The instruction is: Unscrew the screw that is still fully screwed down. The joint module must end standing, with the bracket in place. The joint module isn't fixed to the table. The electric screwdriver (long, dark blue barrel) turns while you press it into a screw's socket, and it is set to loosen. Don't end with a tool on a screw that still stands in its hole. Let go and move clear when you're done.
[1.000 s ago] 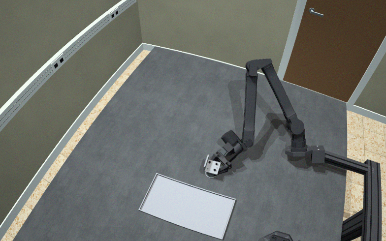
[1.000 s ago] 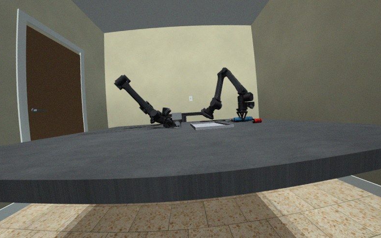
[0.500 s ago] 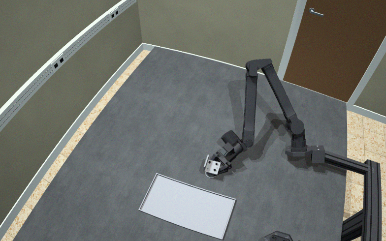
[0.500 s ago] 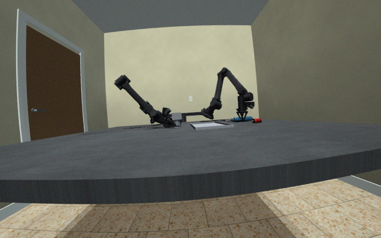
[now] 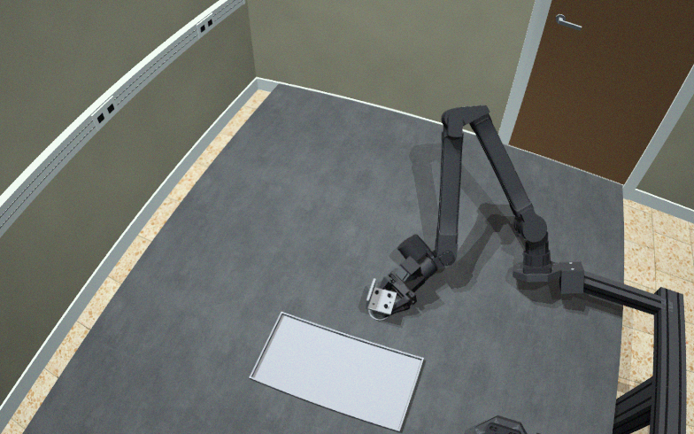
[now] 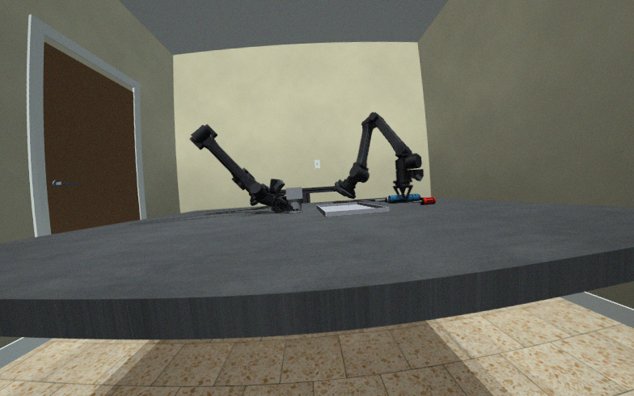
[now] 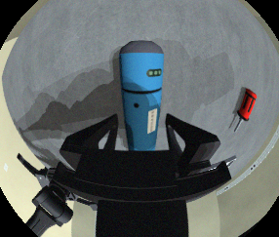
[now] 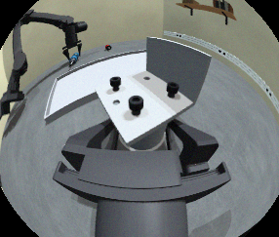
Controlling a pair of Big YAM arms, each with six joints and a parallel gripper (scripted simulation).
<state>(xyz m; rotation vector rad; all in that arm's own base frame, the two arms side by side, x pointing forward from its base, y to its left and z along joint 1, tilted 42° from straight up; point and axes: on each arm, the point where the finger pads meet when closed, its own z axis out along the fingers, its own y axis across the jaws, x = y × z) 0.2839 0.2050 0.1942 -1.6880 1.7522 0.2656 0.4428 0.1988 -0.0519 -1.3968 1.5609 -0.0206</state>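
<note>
Now: the grey bracket 50 mm above my right hand. From my right hand the other things lie so: flat white tray (40 mm ahead, 220 mm to the left, 20 mm below); red-handled screwdriver (100 mm ahead, 550 mm to the left, 10 mm below).
</note>
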